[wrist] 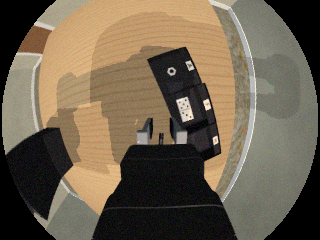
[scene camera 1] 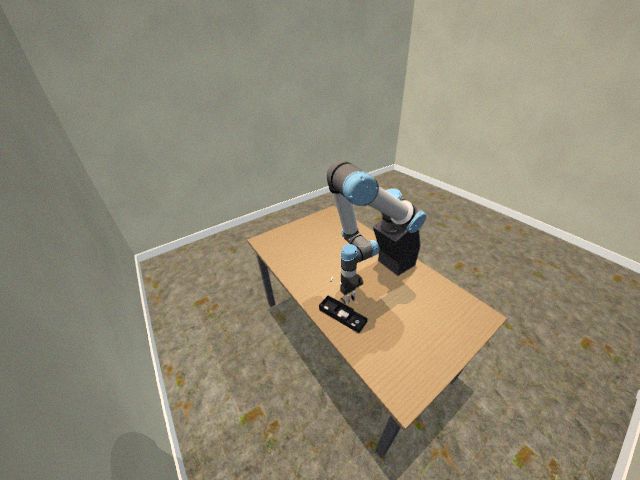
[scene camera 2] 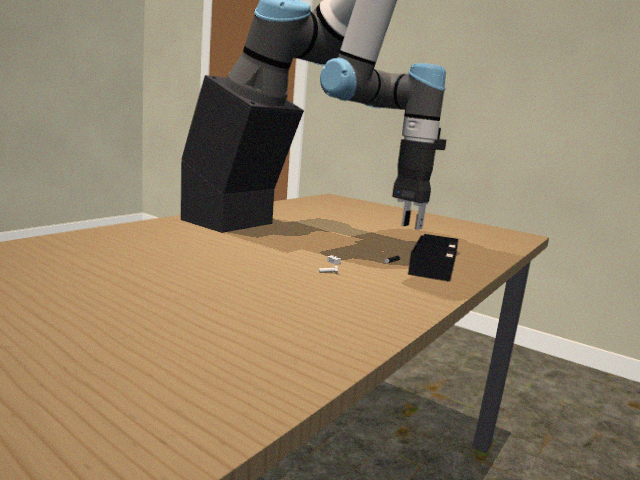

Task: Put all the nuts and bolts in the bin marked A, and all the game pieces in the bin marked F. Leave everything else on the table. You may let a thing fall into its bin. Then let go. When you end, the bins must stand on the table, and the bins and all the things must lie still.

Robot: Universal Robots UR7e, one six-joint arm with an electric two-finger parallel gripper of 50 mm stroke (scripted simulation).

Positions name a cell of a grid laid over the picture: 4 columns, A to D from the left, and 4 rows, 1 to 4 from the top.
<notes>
I see my gripper (scene camera 2: C2).
My gripper also shows in the wrist view (wrist: C3).
</notes>
